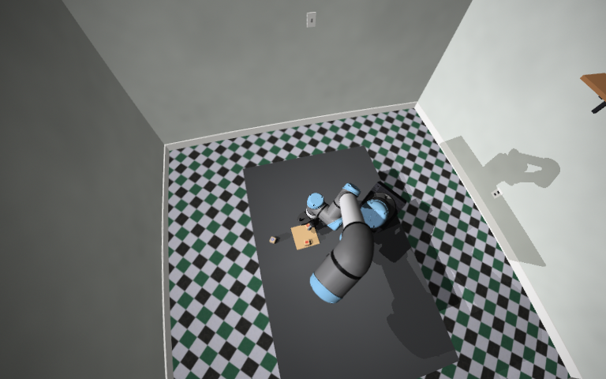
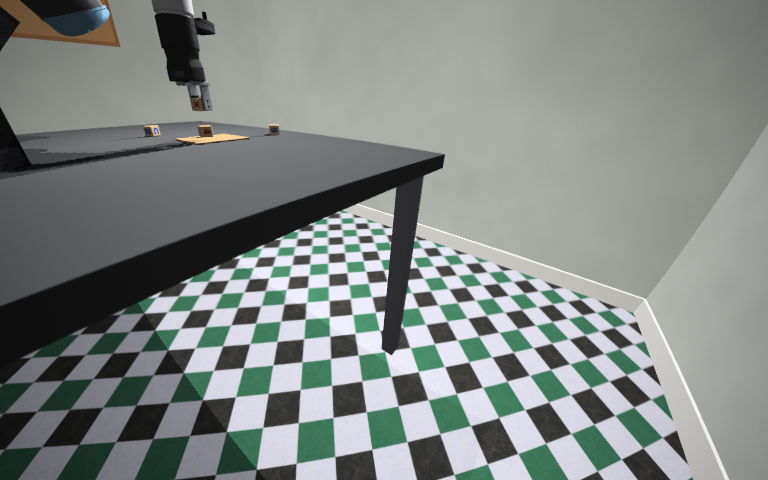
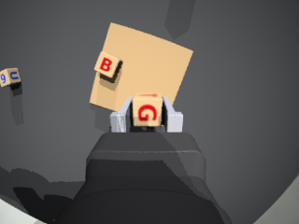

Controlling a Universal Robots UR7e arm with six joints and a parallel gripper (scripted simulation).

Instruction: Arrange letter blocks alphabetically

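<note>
Now: hand 9 cm above the mat, 3 cm to the right of it and 1 cm short of it. Round my hand: G block (right at my hand).
</note>
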